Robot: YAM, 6 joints.
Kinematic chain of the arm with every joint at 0, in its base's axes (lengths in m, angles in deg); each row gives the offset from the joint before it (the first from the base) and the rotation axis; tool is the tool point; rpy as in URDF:
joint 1: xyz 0 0 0.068 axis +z
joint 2: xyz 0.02 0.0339 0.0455 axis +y
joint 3: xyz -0.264 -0.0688 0 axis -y
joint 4: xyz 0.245 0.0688 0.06 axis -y
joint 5: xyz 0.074 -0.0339 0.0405 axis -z
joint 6: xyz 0.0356 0 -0.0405 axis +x
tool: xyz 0 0 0 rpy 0 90 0
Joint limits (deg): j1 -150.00..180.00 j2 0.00..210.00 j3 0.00..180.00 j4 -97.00..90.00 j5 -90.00..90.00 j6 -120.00..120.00
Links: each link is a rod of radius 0.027 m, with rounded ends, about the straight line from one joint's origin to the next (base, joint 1, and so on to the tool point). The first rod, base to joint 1, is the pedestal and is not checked.
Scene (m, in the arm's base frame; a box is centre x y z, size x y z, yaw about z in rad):
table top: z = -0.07
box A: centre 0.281 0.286 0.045 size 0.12 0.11 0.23 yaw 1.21
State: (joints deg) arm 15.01 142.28 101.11 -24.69 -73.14 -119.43
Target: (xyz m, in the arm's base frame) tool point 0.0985 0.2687 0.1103
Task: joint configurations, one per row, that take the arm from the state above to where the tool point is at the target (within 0.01 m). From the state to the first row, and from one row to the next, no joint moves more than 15 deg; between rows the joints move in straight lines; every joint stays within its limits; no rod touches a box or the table.
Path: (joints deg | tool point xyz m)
1: 19.49 127.71 90.43 -23.14 -77.36 -119.57 | 0.4156 0.1839 0.1506
2: 23.97 113.14 79.75 -21.59 -81.57 -119.72 | 0.3574 0.1974 0.2066
3: 28.44 98.57 69.07 -20.04 -85.79 -119.86 | 0.2925 0.1988 0.2478
4: 32.92 84.00 58.39 -18.49 -90.00 -120.00 | 0.2261 0.1888 0.2728
5: 45.13 85.34 51.51 -15.08 -82.44 -120.00 | 0.1776 0.2284 0.2308
6: 57.33 86.67 44.62 -11.66 -74.87 -120.00 | 0.1201 0.2510 0.1904
7: 69.54 88.01 37.73 -8.25 -67.31 -120.00 | 0.0599 0.2545 0.1524
8: 81.75 89.34 30.84 -4.84 -59.75 -120.00 | 0.0036 0.2393 0.1178
9: 75.47 96.71 39.12 -19.28 -65.21 -119.81 | 0.0322 0.2530 0.1144
10: 69.20 104.08 47.40 -33.72 -70.68 -119.62 | 0.0639 0.2628 0.1120
11: 62.93 111.45 55.68 -48.16 -76.14 -119.43 | 0.0985 0.2687 0.1103

